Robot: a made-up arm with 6 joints. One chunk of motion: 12 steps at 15 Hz.
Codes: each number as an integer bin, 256 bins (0 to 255) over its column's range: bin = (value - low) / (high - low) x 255, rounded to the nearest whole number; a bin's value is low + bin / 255 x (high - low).
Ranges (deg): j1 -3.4..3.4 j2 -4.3..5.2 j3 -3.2..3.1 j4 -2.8..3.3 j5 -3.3..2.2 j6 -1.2..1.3
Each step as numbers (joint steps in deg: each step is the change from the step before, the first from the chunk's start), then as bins.
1 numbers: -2.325 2.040 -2.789 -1.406 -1.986 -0.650
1 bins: 40 170 17 58 61 56
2 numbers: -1.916 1.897 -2.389 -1.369 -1.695 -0.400
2 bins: 56 166 33 60 74 82
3 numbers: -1.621 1.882 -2.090 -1.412 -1.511 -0.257
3 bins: 67 166 45 58 83 96
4 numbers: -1.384 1.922 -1.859 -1.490 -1.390 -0.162
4 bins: 76 167 54 55 89 106
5 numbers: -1.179 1.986 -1.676 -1.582 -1.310 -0.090
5 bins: 83 169 62 51 92 113
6 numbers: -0.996 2.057 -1.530 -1.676 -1.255 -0.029
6 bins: 90 171 68 47 95 119
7 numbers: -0.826 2.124 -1.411 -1.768 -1.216 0.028
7 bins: 97 172 72 43 97 125
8 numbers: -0.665 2.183 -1.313 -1.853 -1.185 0.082
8 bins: 103 174 76 40 98 131
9 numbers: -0.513 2.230 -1.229 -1.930 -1.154 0.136
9 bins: 108 175 80 36 99 136
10 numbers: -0.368 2.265 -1.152 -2.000 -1.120 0.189
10 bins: 114 176 83 33 101 142
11 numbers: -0.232 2.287 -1.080 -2.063 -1.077 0.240
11 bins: 119 177 86 31 103 147
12 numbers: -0.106 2.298 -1.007 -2.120 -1.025 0.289
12 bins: 124 177 89 28 105 152
